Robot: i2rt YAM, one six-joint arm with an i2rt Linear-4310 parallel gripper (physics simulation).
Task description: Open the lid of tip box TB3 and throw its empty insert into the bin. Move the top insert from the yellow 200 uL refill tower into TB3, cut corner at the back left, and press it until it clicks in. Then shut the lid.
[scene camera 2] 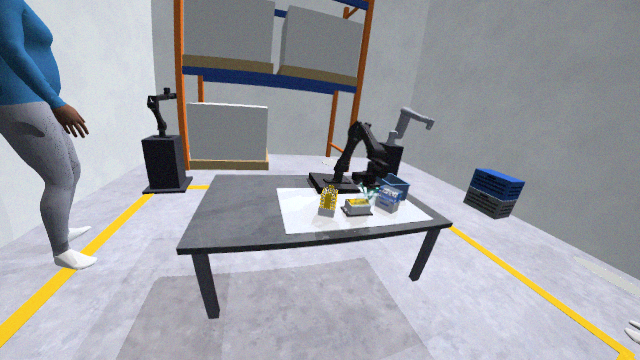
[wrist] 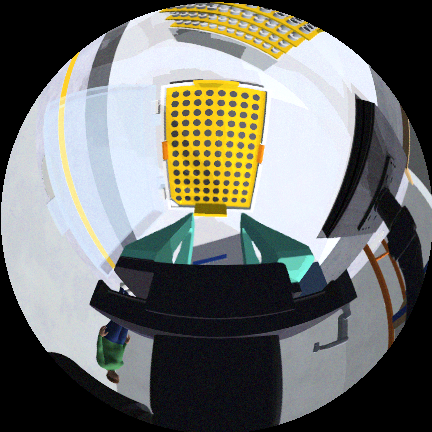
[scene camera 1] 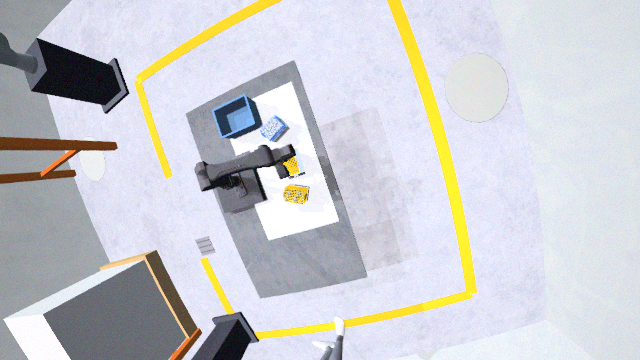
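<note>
Tip box TB3 [scene camera 2: 358, 209] [wrist: 163, 117] stands on the white mat. Its clear lid [wrist: 107, 165] is swung open, to the left in the wrist view. A yellow insert [scene camera 1: 291, 166] [wrist: 215, 145] with dark, empty holes sits in the box; orange latches show at its sides. My gripper [scene camera 2: 369, 192] [wrist: 216, 218] is part open with nothing between its teal fingers, above the box and past the insert's lower edge in the wrist view. The yellow refill tower [scene camera 1: 296, 194] [scene camera 2: 328, 199] [wrist: 245, 25] stands beside TB3, with tips in its top insert. The blue bin [scene camera 1: 236, 117] [scene camera 2: 395, 185] stands near the arm.
A blue tip rack or tower [scene camera 1: 273, 128] [scene camera 2: 388, 197] stands between TB3 and the bin. The arm's black base [scene camera 1: 243, 192] [scene camera 2: 332, 183] is behind the mat [scene camera 1: 320, 212] on the dark table [scene camera 1: 310, 265] [scene camera 2: 225, 230]. A person [scene camera 2: 30, 100] stands beyond the table.
</note>
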